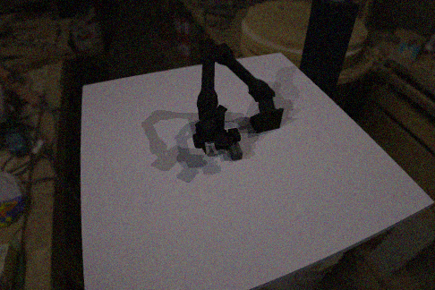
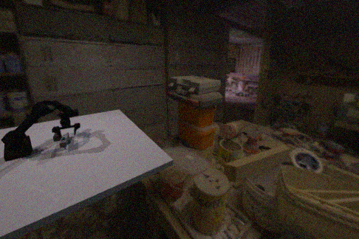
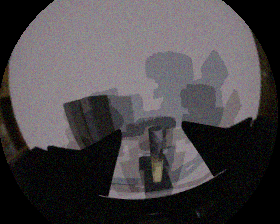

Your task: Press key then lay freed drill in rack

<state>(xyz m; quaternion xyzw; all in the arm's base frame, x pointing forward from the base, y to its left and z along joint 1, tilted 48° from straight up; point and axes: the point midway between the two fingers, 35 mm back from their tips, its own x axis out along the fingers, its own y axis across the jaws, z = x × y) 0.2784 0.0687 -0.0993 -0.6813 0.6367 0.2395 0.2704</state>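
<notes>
Right now the slotted rack is 8 cm behind my gripper tip, 2 cm to the left of it and 1 cm above it. The rest, counted from my gripper tip: thin dark drill 1 cm behind, 18 cm to the right, 4 cm above.
</notes>
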